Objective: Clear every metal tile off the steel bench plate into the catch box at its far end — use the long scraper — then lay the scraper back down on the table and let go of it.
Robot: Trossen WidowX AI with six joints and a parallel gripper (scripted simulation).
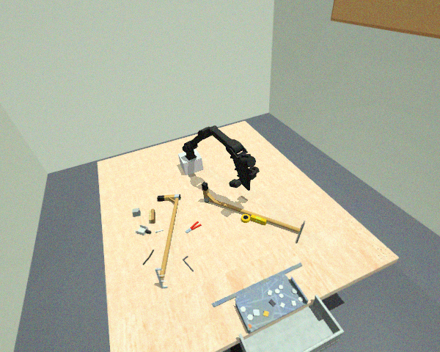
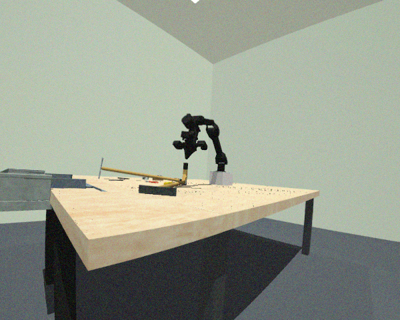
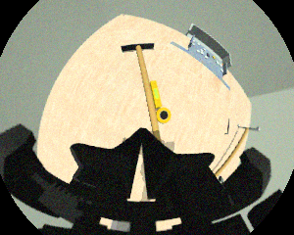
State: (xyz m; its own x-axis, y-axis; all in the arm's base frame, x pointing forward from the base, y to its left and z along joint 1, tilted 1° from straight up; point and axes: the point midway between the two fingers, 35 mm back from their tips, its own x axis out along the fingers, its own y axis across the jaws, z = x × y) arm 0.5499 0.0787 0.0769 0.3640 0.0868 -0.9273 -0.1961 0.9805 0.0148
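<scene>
My gripper tip is now 4 cm short of the long scraper, 3 cm to the left of it and 9 cm above it. Round my gripper tip: yellow spirit level (11 cm ahead, 2 cm to the right, 13 cm below); yellow tape roll (5 cm ahead, 6 cm to the right, 14 cm below); long wooden-handled tool (13 cm behind, 49 cm to the right, 11 cm below).
</scene>
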